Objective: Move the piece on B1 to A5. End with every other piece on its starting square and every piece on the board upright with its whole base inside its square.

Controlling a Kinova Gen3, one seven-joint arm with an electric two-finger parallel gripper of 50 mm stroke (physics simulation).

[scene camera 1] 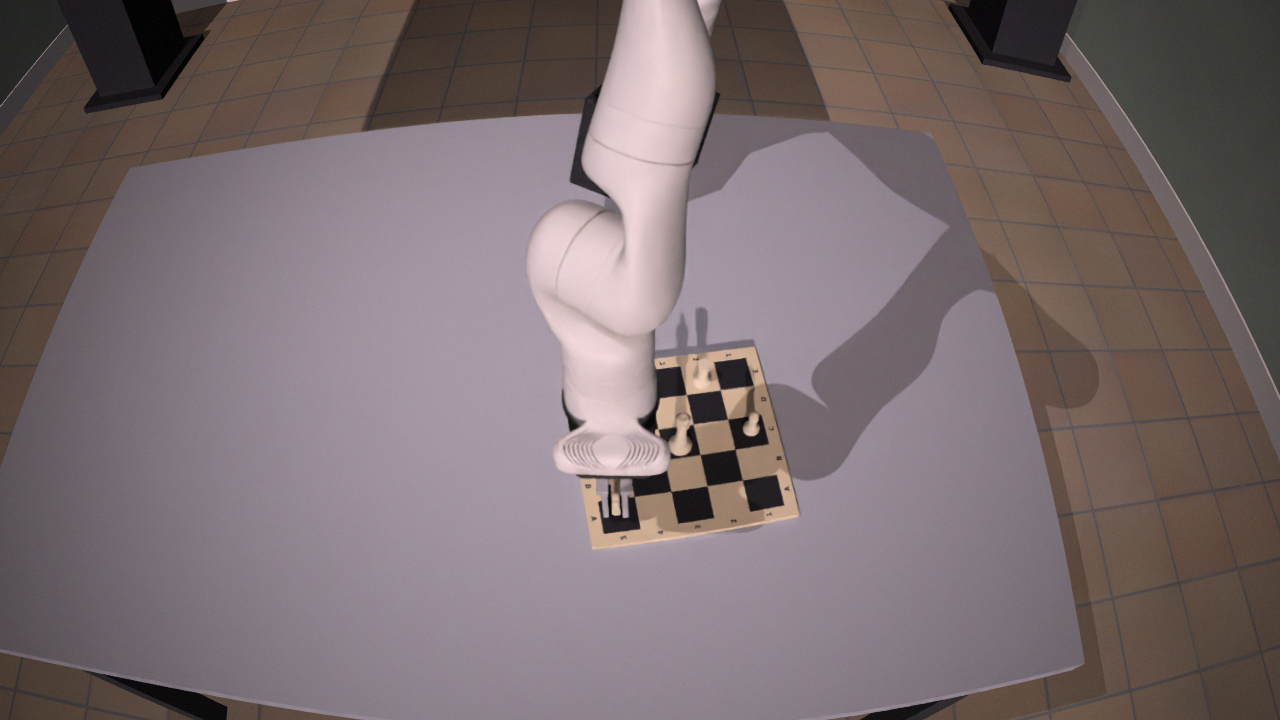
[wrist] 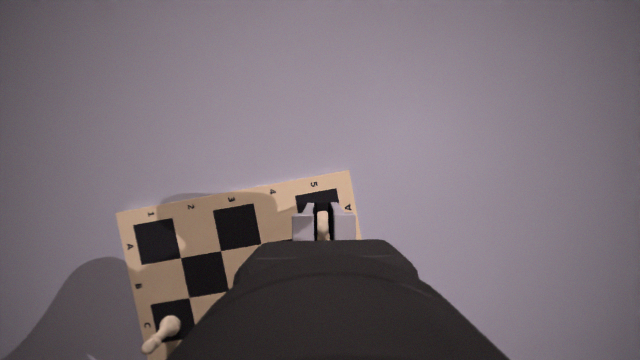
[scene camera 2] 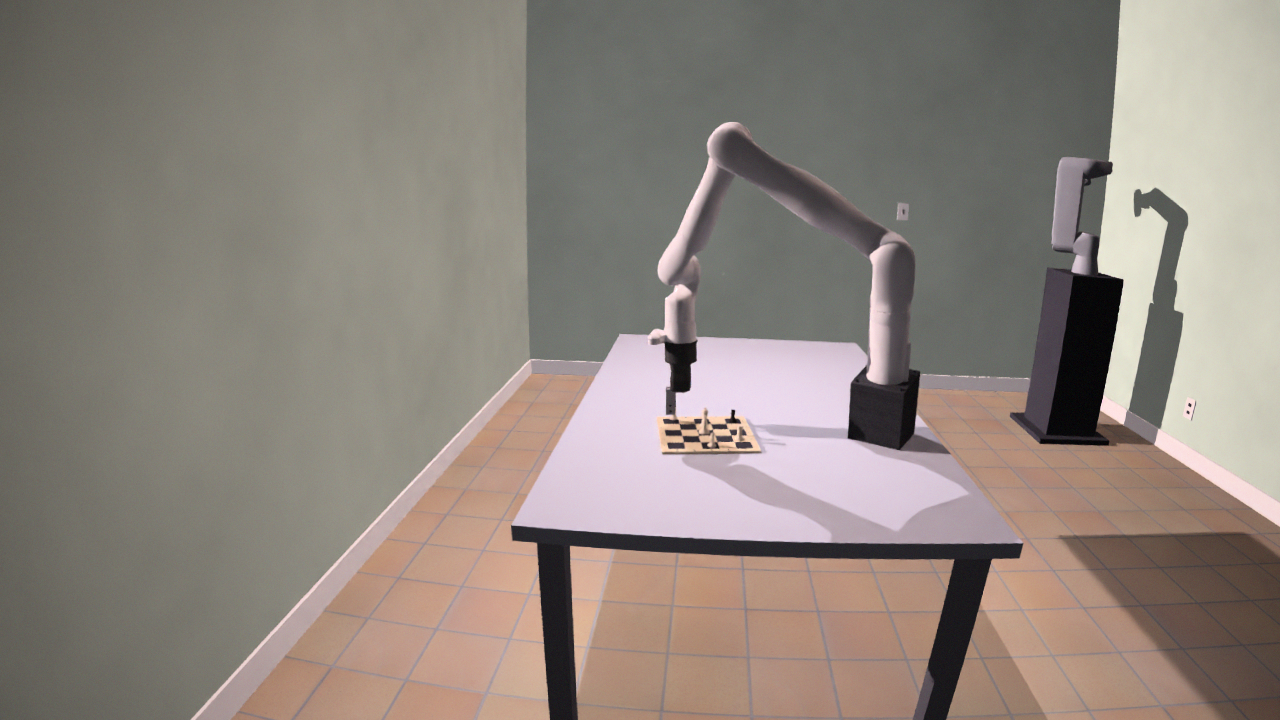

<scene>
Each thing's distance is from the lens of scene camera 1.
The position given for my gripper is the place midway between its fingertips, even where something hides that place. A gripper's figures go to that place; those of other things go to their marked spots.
my gripper [scene camera 1: 616, 508]: 0.87 m
chessboard [scene camera 1: 729, 480]: 0.91 m
</scene>
